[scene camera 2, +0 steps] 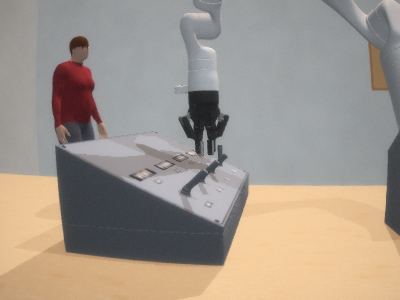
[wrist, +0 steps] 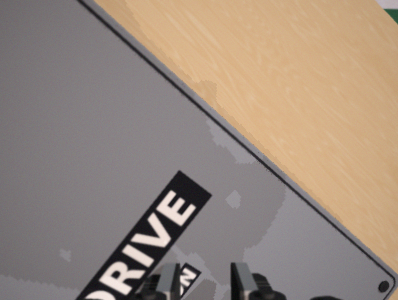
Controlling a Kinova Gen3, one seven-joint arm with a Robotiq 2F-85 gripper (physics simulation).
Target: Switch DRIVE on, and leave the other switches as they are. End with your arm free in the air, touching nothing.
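Places are measured from the arm's base along level axes (x right, y ahead, z up), in centimetres.
Pixels of known places: gripper, fingertip midpoint: (scene camera 2: 205, 155) (wrist: 205, 284).
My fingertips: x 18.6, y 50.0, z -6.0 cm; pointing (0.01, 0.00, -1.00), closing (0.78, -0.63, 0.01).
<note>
Behind a point stands the place of what it marks.
The grey sloping console panel (scene camera 2: 115, 150) @[z -1.9, x -13.6, y 54.3 cm] (wrist: 100, 125) @[z -3.4, x 19.9, y 58.0 cm] carries a row of dark levers. The DRIVE label (wrist: 145, 240) @[z -5.2, x 18.0, y 53.4 cm] shows in the wrist view, with part of its ON label (wrist: 188, 278) @[z -6.4, x 18.1, y 50.7 cm] beside the left finger. In the scene view, the far lever (scene camera 2: 220, 150) @[z -4.7, x 18.1, y 46.0 cm] stands more upright than the nearer levers (scene camera 2: 197, 181) @[z -6.2, x -16.8, y 37.1 cm], which lean down the slope and overlap. My gripper (scene camera 2: 205, 149) @[z -6.0, x 18.6, y 50.1 cm] (wrist: 205, 284) @[z -6.0, x 18.6, y 50.1 cm] points down above the far part of the panel, its fingers partly open with nothing between them. It is on the up-slope side of the far lever, with a small gap seen between them. The levers do not show in the wrist view.
The console's dark side wall (scene camera 2: 135, 215) @[z -10.1, x -24.7, y 43.4 cm] rises from the wooden table (scene camera 2: 310, 240) @[z -17.3, x -8.5, y 20.6 cm] (wrist: 300, 90) @[z -17.3, x 31.3, y 53.5 cm]. A second grey arm (scene camera 2: 392, 75) @[z 11.0, x 3.7, y 5.3 cm] stands at the right. A person in a red top (scene camera 2: 75, 95) stands behind the console at the left.
</note>
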